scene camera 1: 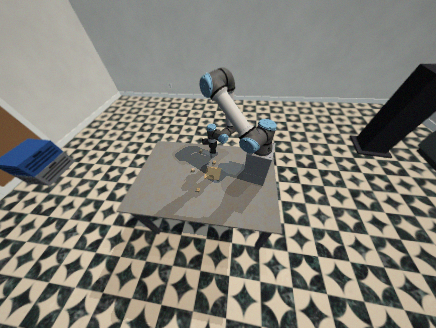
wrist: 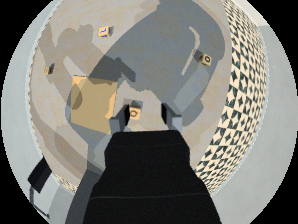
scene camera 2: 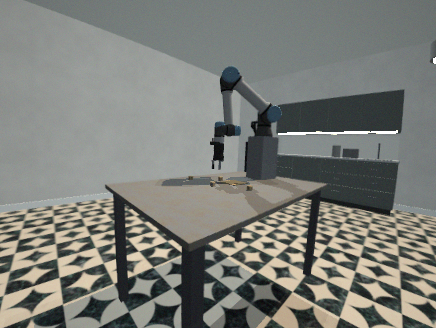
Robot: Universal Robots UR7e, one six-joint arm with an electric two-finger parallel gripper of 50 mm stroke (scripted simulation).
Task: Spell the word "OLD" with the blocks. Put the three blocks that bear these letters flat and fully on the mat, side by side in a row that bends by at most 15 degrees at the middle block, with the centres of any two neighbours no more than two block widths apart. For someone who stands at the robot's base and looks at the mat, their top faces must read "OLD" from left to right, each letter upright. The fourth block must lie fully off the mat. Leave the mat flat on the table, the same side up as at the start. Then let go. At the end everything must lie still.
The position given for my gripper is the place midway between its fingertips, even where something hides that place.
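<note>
Visible here: a tan mat (wrist: 92, 100) and my gripper (wrist: 145, 110).
</note>
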